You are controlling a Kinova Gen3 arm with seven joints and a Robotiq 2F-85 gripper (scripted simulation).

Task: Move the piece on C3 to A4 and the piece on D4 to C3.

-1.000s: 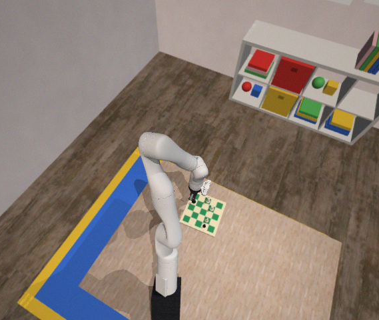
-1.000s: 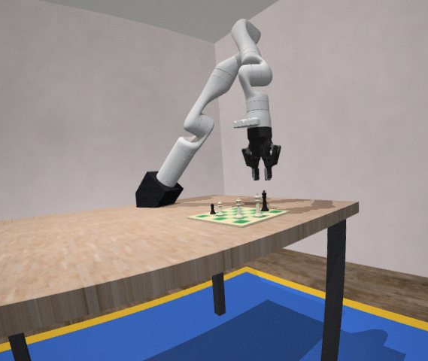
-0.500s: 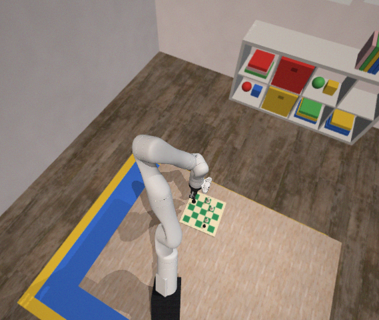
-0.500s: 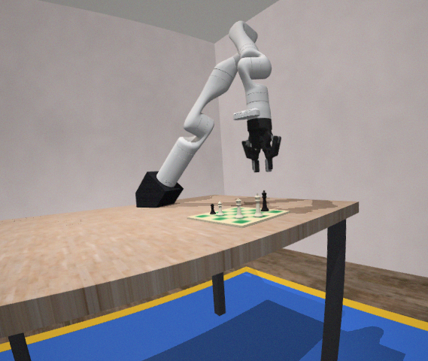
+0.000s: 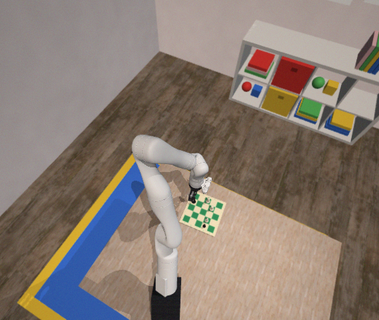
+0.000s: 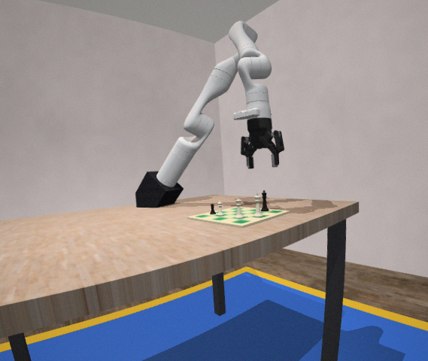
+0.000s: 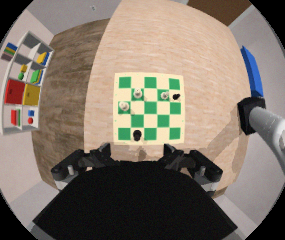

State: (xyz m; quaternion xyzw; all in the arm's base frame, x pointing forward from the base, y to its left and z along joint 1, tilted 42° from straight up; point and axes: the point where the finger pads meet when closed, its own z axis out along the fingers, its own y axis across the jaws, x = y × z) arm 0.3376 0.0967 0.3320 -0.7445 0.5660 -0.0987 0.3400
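The tall white piece lies 11 cm below my hand, 6 cm to the right of it and 6 cm ahead of it. Round my hand: tall black piece (11 cm below); white pawn (13 cm to the right, 12 cm below, 3 cm behind); green-and-cream chessboard (14 cm below, 8 cm to the right).
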